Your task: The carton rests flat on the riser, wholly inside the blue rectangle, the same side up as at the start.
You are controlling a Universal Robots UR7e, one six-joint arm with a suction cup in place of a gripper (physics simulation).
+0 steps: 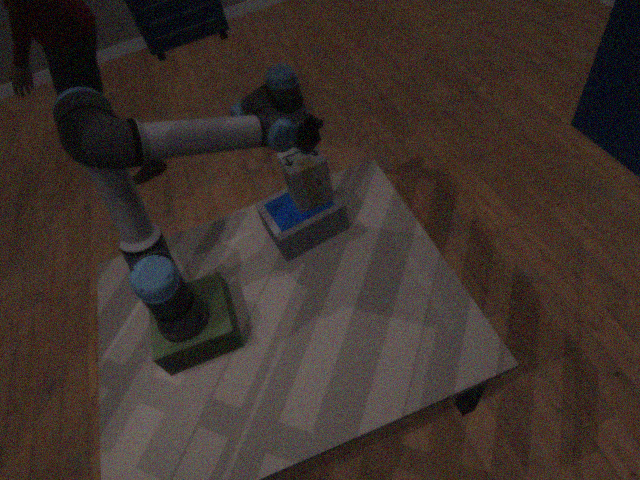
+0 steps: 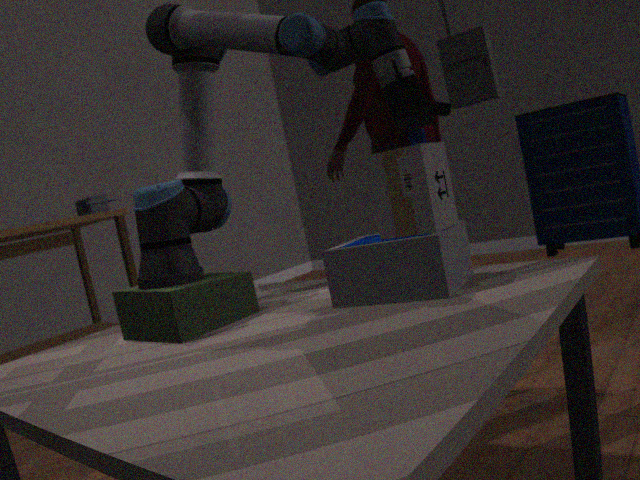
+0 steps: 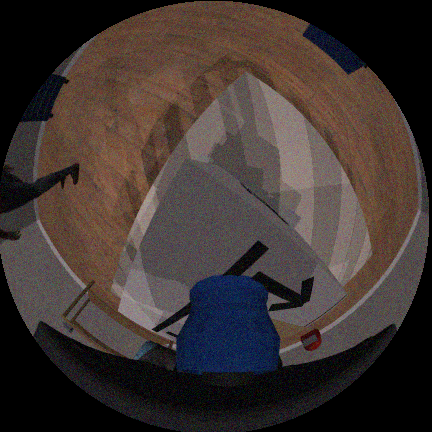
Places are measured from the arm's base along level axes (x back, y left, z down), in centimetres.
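Pixels of known places: hand, its tool point: (image 3: 228, 273); arm's base, origin of its link: (image 1: 184, 319) (image 2: 171, 283).
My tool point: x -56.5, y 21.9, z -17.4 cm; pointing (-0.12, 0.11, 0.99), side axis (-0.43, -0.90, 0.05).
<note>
For each thing: its top centre in the pictures, then the offset to it from my tool point. Level surfaces: height alone.
- pale carton, centre of its top: (image 3: 222, 329) (image 2: 404, 148) (image 1: 300, 156) dx +3.3, dy -1.9, dz -1.2 cm
- grey riser, centre of its top: (image 2: 395, 235) (image 1: 298, 204) dx +8.6, dy -3.0, dz +16.2 cm
- blue rectangle, centre of its top: (image 2: 395, 235) (image 1: 298, 204) dx +8.6, dy -3.0, dz +16.2 cm
- striped table, height of its surface: dz +28.2 cm
The pale carton (image 1: 310, 180) (image 2: 426, 190) (image 3: 217, 229) stands upright on its narrow end at the far end of the grey riser (image 1: 315, 232) (image 2: 388, 273), with black arrow marks on its side. It covers the far part of the blue rectangle (image 1: 283, 212) (image 2: 361, 240); the near part shows bare. My suction cup (image 1: 292, 155) (image 2: 417, 137) (image 3: 227, 322) presses on the carton's top face. I cannot tell whether the carton's lower end touches the riser.
The arm's green base block (image 1: 219, 330) (image 2: 186, 310) stands on the striped table (image 1: 335, 335) (image 2: 310, 387). A person in red (image 2: 371, 118) stands behind the riser. A blue cabinet (image 2: 578, 170), a hanging grey box (image 2: 468, 67) and a wooden rail (image 2: 62, 230) are beyond the table.
</note>
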